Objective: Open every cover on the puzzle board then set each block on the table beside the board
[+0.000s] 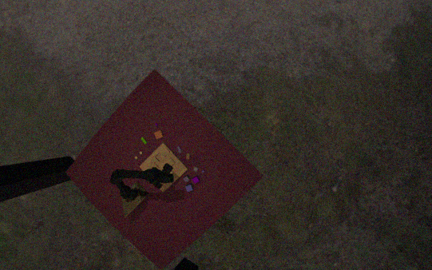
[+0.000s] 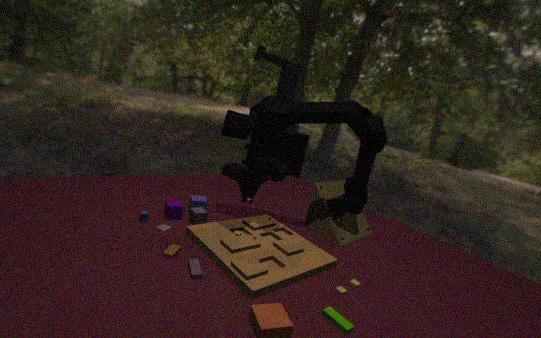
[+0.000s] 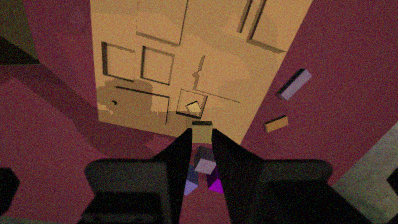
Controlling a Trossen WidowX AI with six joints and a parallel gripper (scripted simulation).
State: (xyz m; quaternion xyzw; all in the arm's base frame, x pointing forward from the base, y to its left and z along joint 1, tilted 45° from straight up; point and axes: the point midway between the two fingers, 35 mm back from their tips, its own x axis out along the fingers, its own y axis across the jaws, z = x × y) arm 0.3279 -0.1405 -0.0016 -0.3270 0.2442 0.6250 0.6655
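Now: gripper tip 150 mm to the left of the dark block, 100 mm above it and 30 mm short of it. Round my gripper tip: magenta cube (210 mm to the right, 100 mm below, 80 mm ahead); flat orange tile (180 mm ahead, 120 mm below, 40 mm to the right); grey bar (180 mm ahead, 120 mm below, 50 mm to the left).
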